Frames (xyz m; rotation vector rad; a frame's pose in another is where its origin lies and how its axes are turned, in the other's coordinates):
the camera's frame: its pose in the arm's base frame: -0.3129 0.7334 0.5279 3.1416 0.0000 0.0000
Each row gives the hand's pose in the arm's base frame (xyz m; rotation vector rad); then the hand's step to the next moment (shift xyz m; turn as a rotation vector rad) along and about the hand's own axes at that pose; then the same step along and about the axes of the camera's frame.
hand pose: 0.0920 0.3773 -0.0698 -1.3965 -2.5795 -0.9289
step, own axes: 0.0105 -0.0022 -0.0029 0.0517 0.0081 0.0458
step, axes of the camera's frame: -0.0085 -0.0053 -0.0048 -0.0139 -0.0661 0.0165
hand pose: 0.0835 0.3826 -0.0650 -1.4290 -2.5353 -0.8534
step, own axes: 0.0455 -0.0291 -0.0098 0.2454 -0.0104 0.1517
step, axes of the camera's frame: -0.0505 -0.0176 -0.0122 -0.1175 -0.2600 0.0441
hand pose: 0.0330 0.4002 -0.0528 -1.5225 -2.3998 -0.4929
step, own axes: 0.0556 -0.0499 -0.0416 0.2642 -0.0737 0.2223
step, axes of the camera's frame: -0.0672 -0.0087 -0.0522 -0.1852 -0.2797 0.1102
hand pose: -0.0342 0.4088 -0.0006 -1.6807 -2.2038 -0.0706
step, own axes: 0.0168 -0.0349 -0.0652 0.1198 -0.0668 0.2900
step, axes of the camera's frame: -0.0198 0.0114 -0.0723 -0.1640 -0.1660 0.2202
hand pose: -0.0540 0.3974 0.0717 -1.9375 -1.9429 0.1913
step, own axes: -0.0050 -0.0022 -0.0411 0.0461 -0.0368 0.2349
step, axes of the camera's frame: 0.0127 0.0121 -0.0375 -0.1183 -0.0849 0.1936
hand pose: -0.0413 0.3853 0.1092 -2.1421 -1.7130 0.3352
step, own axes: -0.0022 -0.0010 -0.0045 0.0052 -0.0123 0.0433
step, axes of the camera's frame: 0.0005 0.0026 -0.0044 -0.0274 -0.0135 0.0335
